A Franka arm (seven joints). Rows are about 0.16 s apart.
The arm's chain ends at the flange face. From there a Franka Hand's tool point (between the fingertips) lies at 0.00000 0.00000 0.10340 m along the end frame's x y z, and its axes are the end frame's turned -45 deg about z.
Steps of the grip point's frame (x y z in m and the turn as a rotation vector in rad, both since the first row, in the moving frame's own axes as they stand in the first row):
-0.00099 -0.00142 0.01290 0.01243 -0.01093 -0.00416
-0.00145 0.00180 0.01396 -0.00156 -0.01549 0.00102
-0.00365 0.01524 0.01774 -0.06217 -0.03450 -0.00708
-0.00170 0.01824 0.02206 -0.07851 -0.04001 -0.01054
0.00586 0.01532 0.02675 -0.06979 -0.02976 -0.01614
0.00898 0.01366 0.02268 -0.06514 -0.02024 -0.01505
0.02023 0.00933 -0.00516 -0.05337 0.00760 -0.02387
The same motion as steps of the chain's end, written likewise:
0.00000 -0.00020 0.01291 0.00106 -0.01652 -0.00416
0.00127 0.00105 0.01397 -0.01206 -0.00985 0.00102
0.00615 0.00630 0.01800 -0.06836 0.01957 -0.00708
0.00884 0.00546 0.02246 -0.08381 0.02722 -0.01054
0.01199 -0.00056 0.02705 -0.07039 0.02831 -0.01614
0.01268 -0.00290 0.02292 -0.06037 0.03175 -0.01505
0.01641 -0.01100 -0.00501 -0.03236 0.04311 -0.02387

